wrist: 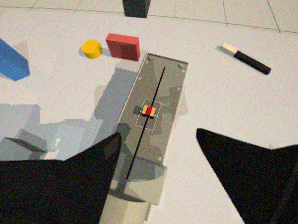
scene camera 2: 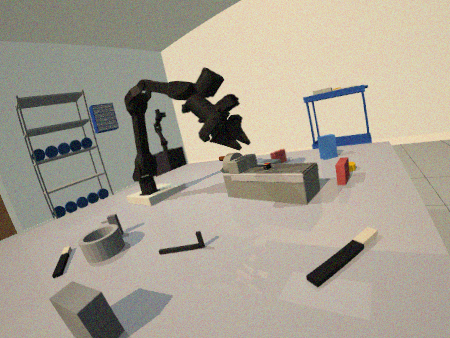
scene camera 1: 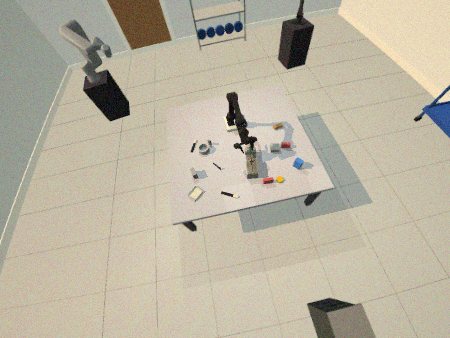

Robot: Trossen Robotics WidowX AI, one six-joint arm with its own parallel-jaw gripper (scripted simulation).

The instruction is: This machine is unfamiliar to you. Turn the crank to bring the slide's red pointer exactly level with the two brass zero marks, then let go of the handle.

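Observation:
Open and holding nothing, the gripper (scene camera 2: pixel 245 146) also appears in the wrist view (wrist: pixel 158 134). The scene includes a black-and-cream bar (scene camera 2: pixel 325 271) as well as a machine (scene camera 2: pixel 296 183), both visible.

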